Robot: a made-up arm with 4 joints. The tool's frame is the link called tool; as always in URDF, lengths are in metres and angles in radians.
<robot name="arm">
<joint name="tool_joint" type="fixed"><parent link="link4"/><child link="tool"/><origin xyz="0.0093 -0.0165 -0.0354" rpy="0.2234 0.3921 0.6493"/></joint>
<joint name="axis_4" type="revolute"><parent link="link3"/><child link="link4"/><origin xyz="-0.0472 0.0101 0.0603" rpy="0 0 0"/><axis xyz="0.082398 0.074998 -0.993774"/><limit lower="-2.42" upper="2.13"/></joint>
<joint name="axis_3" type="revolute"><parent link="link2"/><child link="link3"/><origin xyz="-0.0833 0.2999 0.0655" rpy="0 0 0"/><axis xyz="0.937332 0.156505 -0.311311"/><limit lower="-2.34" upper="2.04"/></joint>
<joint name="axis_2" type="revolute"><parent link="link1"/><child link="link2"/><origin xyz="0.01 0.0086 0.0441" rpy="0 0 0"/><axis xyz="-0.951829 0.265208 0.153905"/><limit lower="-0.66" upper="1.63"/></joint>
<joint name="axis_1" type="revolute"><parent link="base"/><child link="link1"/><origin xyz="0.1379 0.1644 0.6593" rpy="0 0 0"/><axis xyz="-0.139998 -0.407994 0.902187"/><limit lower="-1.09" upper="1.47"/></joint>
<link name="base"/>
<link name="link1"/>
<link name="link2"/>
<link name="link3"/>
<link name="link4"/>
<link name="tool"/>
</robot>
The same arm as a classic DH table. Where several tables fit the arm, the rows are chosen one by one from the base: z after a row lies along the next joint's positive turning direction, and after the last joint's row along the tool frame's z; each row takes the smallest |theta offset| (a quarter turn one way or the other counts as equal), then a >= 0, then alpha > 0; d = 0 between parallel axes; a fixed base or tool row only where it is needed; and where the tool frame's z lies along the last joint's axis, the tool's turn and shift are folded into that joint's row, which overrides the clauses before.
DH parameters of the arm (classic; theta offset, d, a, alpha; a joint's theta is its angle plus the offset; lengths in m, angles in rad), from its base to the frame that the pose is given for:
base (fixed): -0.3305 1.0782 0.0771 0.446
axis_1: 1.5566 -0.4283 0.0294 -1.4062
axis_2: -0.7086 0.6304 0.143 -2.6873
axis_3: -1.1983 0.4774 0.0206 1.1611
axis_4: -0.0825 -0.0079 -0.0201 -2.599
tool (fixed): -1.2056 0.0038 0 0
Joint limits (rad, base to tool): -1.09..1.47 -0.66..1.63 -2.34..2.04 -2.42..2.13

